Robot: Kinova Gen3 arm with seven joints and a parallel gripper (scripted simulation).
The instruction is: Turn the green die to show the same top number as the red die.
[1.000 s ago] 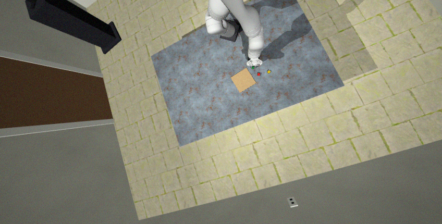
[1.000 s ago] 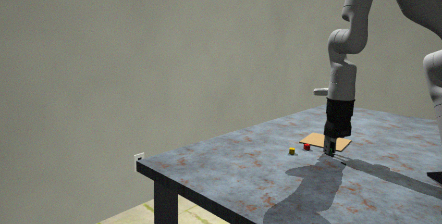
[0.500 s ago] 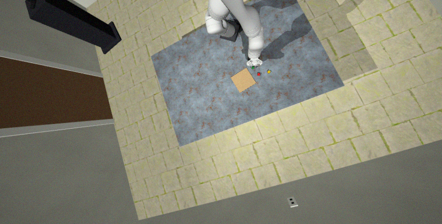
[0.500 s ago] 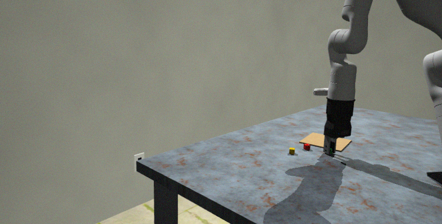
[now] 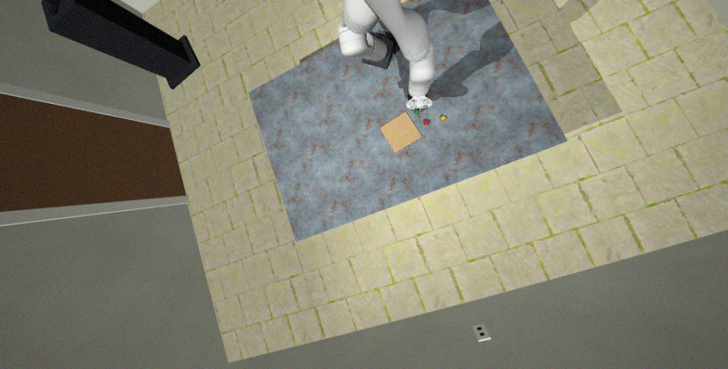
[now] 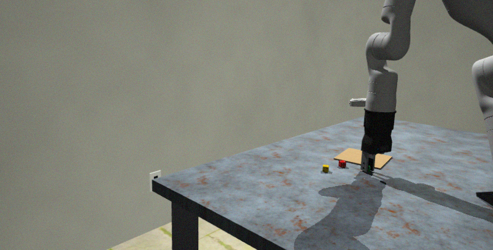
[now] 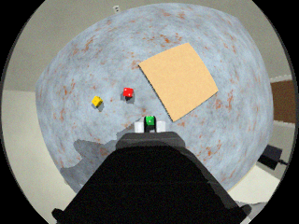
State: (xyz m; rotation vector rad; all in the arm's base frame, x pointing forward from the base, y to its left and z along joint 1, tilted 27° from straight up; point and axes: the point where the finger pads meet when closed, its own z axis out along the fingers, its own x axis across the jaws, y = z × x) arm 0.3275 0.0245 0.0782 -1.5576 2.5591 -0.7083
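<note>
The tan mat lies 4 cm ahead of my hand, 11 cm to the right of it and 2 cm below it. From my hand the other things lie so: red die (7 cm ahead, 1 cm below); yellow die (10 cm ahead, 7 cm to the left, 1 cm below); green die (1 cm below).
</note>
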